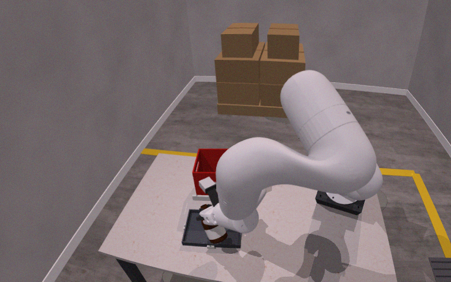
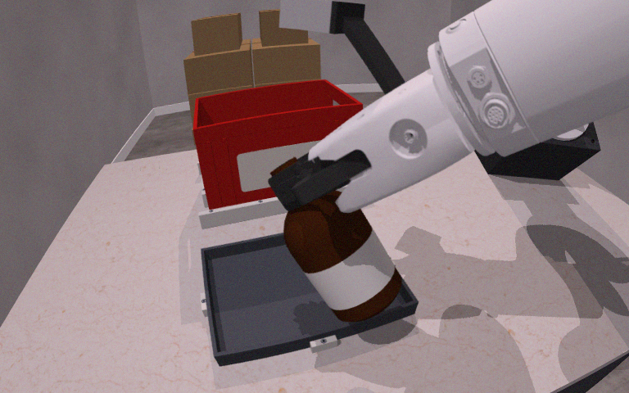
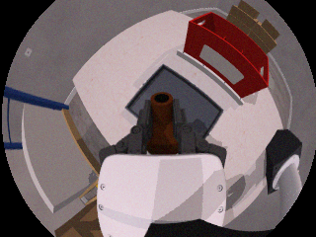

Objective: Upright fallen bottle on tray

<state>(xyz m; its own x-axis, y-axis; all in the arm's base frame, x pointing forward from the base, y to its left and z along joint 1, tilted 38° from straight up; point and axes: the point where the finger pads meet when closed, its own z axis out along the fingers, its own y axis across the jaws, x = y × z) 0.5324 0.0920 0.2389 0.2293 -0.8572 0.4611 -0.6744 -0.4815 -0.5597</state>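
The brown bottle is 5 cm below my hand, 2 cm to the left of it and 2 cm behind it. The rest, counted from my hand: tray 19 cm below, 6 cm to the right, 1 cm ahead; red crate 34 cm to the right, 12 cm below, 1 cm ahead.
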